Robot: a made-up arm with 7 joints. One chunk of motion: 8 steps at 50 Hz.
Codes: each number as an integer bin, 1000 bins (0 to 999) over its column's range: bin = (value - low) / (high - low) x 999, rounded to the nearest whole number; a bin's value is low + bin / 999 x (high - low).
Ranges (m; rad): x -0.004..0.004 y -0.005..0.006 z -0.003..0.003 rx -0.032..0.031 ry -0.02..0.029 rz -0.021..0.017
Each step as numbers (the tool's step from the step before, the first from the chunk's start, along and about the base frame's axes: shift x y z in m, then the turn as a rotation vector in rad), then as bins.
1 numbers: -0.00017 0.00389 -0.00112 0.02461 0.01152 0.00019
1 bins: 478 807 313 898 643 557
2 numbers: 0.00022 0.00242 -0.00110 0.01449 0.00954 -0.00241
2 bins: 527 674 316 737 602 489
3 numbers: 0.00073 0.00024 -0.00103 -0.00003 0.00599 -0.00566
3 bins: 591 476 328 507 530 403
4 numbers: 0.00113 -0.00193 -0.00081 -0.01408 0.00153 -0.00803
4 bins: 641 279 365 284 439 341
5 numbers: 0.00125 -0.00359 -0.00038 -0.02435 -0.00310 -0.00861
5 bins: 656 128 436 121 345 326
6 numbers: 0.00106 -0.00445 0.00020 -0.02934 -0.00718 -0.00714
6 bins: 632 50 533 42 261 364
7 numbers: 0.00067 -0.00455 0.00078 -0.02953 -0.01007 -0.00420
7 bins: 583 41 629 39 202 442
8 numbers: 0.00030 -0.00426 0.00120 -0.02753 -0.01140 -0.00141
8 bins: 537 67 699 71 175 515
